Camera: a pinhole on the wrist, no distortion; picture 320 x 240 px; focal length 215.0 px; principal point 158.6 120.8 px. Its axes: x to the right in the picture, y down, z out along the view. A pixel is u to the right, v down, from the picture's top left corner.
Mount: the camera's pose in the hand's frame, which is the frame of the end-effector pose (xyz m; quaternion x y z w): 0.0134 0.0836 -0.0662 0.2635 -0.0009 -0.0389 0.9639
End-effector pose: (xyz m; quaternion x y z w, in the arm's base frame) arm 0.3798 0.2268 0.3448 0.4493 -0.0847 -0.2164 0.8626
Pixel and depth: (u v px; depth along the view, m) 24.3 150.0 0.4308
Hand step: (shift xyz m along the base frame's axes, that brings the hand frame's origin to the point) -0.3669 -0.1664 0.1576
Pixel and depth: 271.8 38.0 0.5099
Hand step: 0.0280 -0.4957 -0.1519
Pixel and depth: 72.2 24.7 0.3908
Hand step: -0.2851 -0.1893 -0.0900
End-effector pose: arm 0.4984 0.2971 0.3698 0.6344 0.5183 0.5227 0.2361
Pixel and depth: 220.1 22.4 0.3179
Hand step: 0.0265 0.1835 -0.1854
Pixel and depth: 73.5 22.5 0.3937
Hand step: 0.0746 -0.0128 -0.3497
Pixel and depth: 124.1 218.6 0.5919
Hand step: 0.5434 0.0663 -0.2124
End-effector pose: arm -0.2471 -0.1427 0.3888 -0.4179 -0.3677 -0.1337 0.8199
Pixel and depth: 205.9 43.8 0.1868
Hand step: -0.0358 0.0068 0.0972
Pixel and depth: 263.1 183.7 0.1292
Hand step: 0.0458 0.0842 0.0515
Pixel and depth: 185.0 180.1 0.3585
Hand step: -0.1130 0.2233 0.1615
